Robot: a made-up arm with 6 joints.
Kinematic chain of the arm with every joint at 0, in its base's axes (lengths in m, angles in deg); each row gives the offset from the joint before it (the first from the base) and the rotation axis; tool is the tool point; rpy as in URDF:
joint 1: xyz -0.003 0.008 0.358 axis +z
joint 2: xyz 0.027 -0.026 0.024 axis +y
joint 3: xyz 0 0.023 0.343 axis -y
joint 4: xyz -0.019 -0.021 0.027 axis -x
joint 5: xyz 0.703 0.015 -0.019 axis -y
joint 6: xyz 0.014 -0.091 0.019 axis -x
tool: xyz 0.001 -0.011 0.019 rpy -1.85 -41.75 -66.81
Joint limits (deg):
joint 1: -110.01..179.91
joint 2: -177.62..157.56
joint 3: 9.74..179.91
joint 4: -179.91..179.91
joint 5: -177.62..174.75
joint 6: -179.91..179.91
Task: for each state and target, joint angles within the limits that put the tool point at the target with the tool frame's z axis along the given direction. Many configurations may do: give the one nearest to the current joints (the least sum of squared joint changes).
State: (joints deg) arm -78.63 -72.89 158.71 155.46 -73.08 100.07
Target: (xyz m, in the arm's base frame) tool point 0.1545 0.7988 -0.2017 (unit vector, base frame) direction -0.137 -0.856 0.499
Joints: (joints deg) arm -99.57 -105.68 113.12 167.14 -67.98 142.49
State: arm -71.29 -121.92 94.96 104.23 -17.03 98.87
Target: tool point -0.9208 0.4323 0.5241 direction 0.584 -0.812 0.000
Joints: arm -26.57 -93.41 66.73 100.75 -49.74 116.91
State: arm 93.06 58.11 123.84 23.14 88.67 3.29
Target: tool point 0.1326 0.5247 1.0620 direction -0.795 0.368 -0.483
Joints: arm 86.10 80.55 152.72 13.28 92.13 27.53
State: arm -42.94 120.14 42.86 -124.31 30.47 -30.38
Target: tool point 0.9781 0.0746 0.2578 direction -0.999 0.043 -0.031
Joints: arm 0.79 71.04 53.40 -144.28 62.06 -54.22
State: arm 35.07 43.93 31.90 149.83 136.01 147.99
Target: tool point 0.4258 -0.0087 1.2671 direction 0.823 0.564 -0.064
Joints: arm -3.00 0.90 47.84 142.15 163.72 145.76
